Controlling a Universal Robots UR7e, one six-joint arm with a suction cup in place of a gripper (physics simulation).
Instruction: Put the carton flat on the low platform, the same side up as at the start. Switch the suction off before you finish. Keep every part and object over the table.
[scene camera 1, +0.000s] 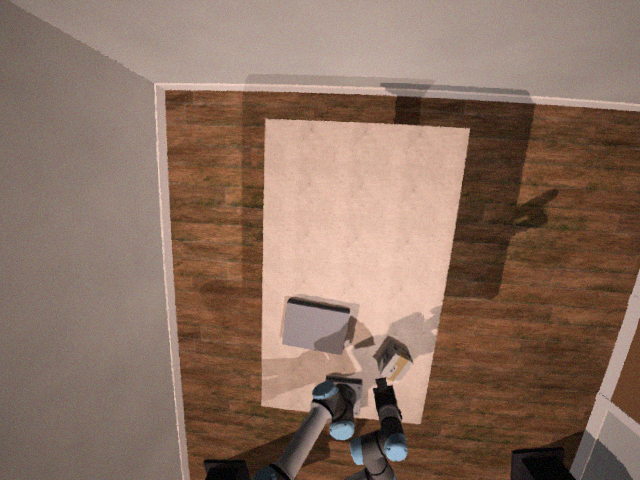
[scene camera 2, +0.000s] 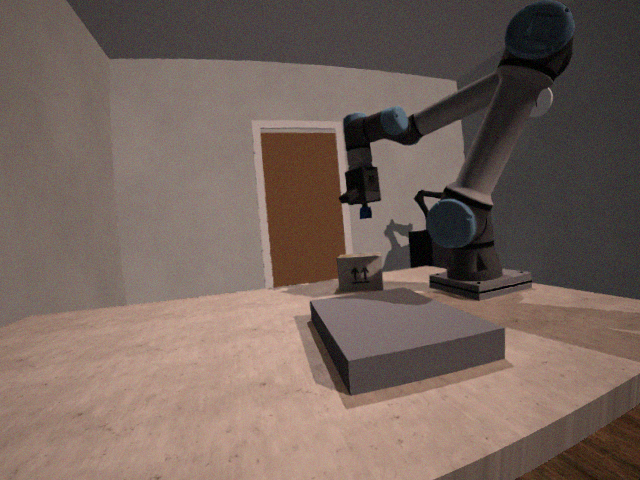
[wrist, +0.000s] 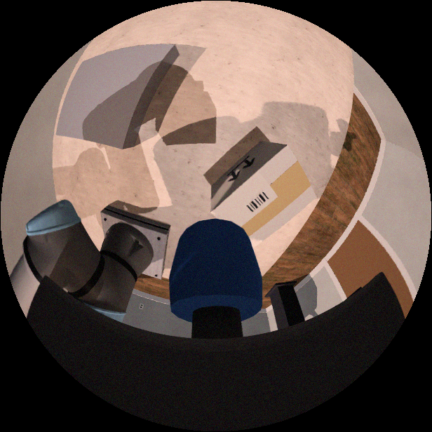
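Pixels of known places: hand, tool point: (scene camera 2: 366, 218); arm's base, link origin: (scene camera 1: 342, 395) (scene camera 2: 474, 275).
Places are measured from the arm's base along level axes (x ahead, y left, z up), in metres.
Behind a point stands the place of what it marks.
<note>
The carton (scene camera 1: 395, 363) {x 0.230, y -0.290, z 0.069 m} (scene camera 2: 360, 272) {x 0.228, y -0.251, z 0.020 m} (wrist: 264, 196) stands on the table, apart from the platform. Its top has tan tape and a barcode label, and the two arrows on its side point up in scene camera 2. The low platform (scene camera 1: 310, 325) {x 0.438, y 0.107, z 0.007 m} (scene camera 2: 408, 330) {x 0.449, y 0.183, z 0.007 m} (wrist: 95, 95) is a flat grey slab with bare top, partly in shadow. My gripper, a blue suction cup (scene camera 2: 365, 212) (wrist: 215, 230), is open and holds nothing. It points down in the air above the carton's level, with a clear gap to the carton in scene camera 2. The cup is hidden in scene camera 1.
My arm's base plate (scene camera 2: 511, 281) {x -0.016, y 0.101, z -0.010 m} (wrist: 160, 247) stands on the table (scene camera 1: 361, 206) {x 0.998, y -0.218, z -0.042 m} (scene camera 2: 155, 392) {x 0.806, y 0.052, z -0.041 m}, on the same side of the platform as the carton. The table's side edge is near the carton. Dark stands (scene camera 1: 540, 462) (wrist: 290, 302) are beyond the table. Arm shadows fall across platform and table.
</note>
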